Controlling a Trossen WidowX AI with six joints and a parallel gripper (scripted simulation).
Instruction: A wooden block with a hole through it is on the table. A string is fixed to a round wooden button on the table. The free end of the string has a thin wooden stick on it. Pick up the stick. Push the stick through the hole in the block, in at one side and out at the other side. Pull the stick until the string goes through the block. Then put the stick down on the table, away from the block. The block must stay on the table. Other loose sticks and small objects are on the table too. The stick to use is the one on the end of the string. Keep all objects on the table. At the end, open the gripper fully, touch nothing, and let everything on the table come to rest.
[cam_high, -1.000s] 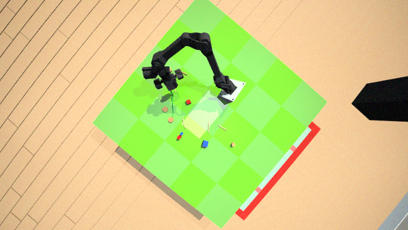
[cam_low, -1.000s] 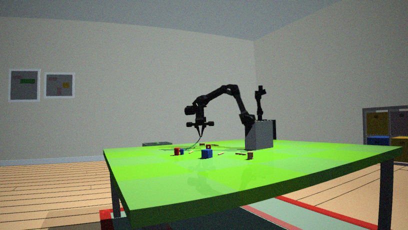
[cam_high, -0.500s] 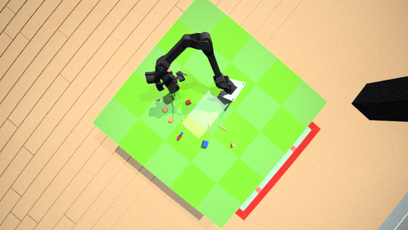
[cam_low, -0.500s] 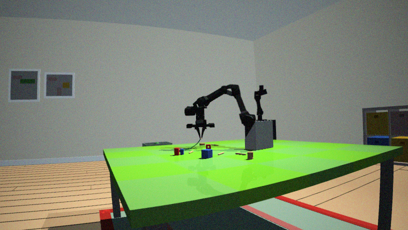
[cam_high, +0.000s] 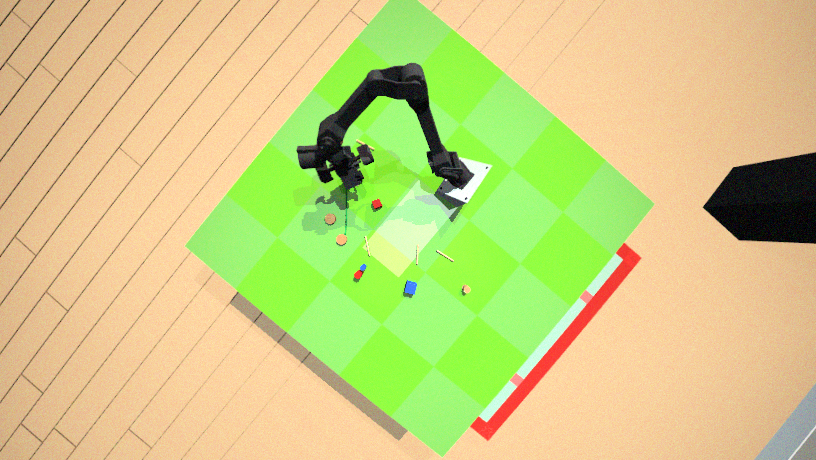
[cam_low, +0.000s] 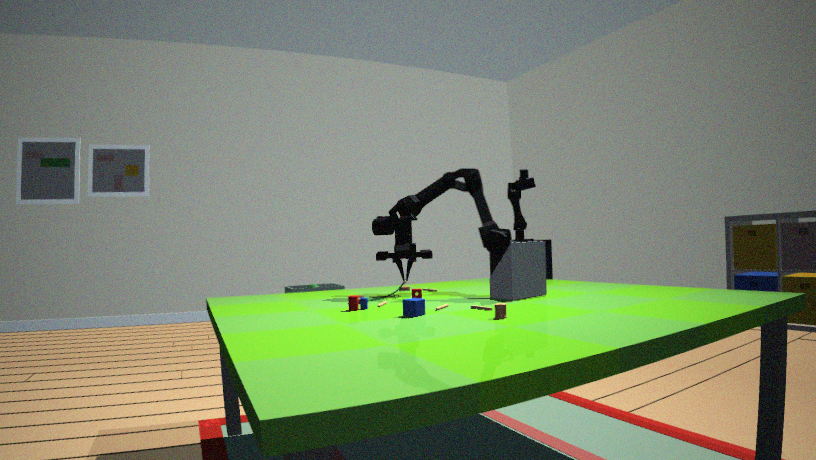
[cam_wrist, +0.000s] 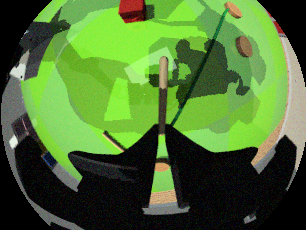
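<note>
The red block is 15 cm to the left of my gripper tip, 4 cm ahead of it and 3 cm below it. Also, from my gripper tip: red cylinder 28 cm ahead, 26 cm to the left, 3 cm below; thin wooden stick 1 cm to the left, 1 cm ahead; round wooden button 22 cm ahead, 13 cm to the left, 4 cm below.
</note>
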